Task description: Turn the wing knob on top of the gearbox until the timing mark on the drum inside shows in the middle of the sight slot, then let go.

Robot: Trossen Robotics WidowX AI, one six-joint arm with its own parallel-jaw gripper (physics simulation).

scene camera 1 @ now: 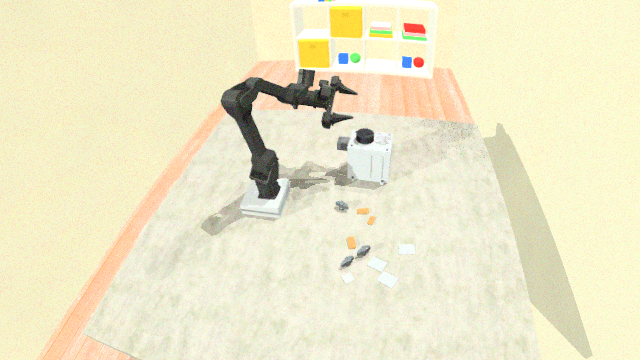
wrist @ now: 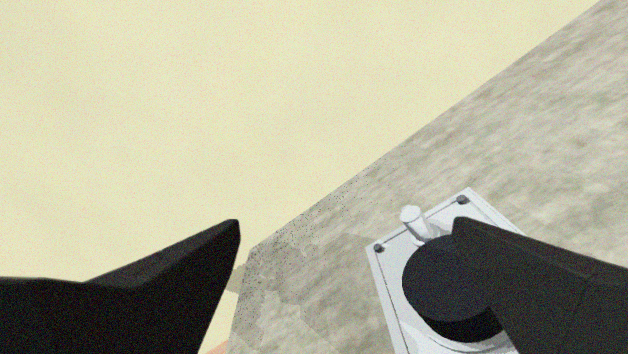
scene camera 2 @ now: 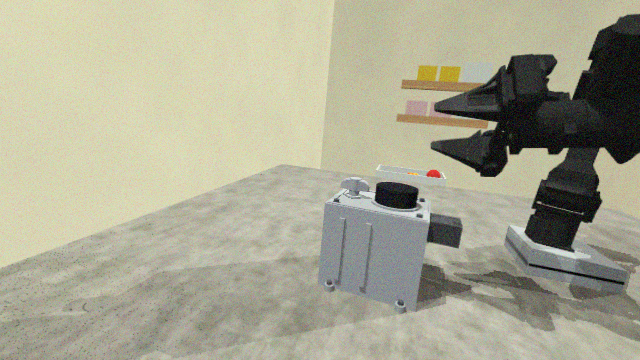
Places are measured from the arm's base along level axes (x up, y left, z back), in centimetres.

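Where they show: gripper, fingertip midpoint: [scene camera 1: 355, 105] [wrist: 345, 228] [scene camera 2: 432, 128]; arm's base, origin of the base link: [scene camera 1: 269, 192] [scene camera 2: 547, 241].
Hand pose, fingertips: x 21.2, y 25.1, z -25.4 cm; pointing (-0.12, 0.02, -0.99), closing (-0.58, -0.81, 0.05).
Note:
Things, the pixels of their top centre, and the offset from my fingertips. "spot": a spot on its surface instead.
- pale grey gearbox, middle of its top: [wrist: 443, 266] [scene camera 2: 398, 182] [scene camera 1: 365, 131] dz -3.5, dx -8.8, dy -2.3 cm
- round black cap, surface spot: [wrist: 440, 282] [scene camera 2: 399, 188] [scene camera 1: 364, 132] spot: dz -3.2, dx -9.5, dy -1.6 cm
- dark block, surface spot: [scene camera 2: 445, 230] spot: dz +4.0, dx -14.3, dy +0.1 cm
The pale grey gearbox [scene camera 1: 369, 162] [scene camera 2: 380, 255] [wrist: 392, 272] stands upright on the table. Its wing knob [scene camera 1: 384, 140] [scene camera 2: 355, 185] [wrist: 413, 217] is on top, beside a round black cap [scene camera 1: 365, 135] [scene camera 2: 396, 195] [wrist: 440, 282]. In the scene camera 2 view the knob's broad face shows; in the wrist view it is seen nearly end-on. My gripper [scene camera 1: 355, 105] [scene camera 2: 433, 126] [wrist: 345, 228] is open and empty, points roughly level, and hangs above and to the arm-base side of the gearbox, apart from the knob. The sight slot and the timing mark cannot be made out in these views.
A dark block [scene camera 1: 343, 143] [scene camera 2: 445, 230] sticks out of the gearbox's side towards the arm base [scene camera 1: 265, 200] [scene camera 2: 565, 265]. Small orange pieces [scene camera 1: 351, 243], dark grey pieces [scene camera 1: 363, 251] and white squares [scene camera 1: 387, 279] lie on the table. A white tray [scene camera 2: 385, 172] stands behind the gearbox in scene camera 2.

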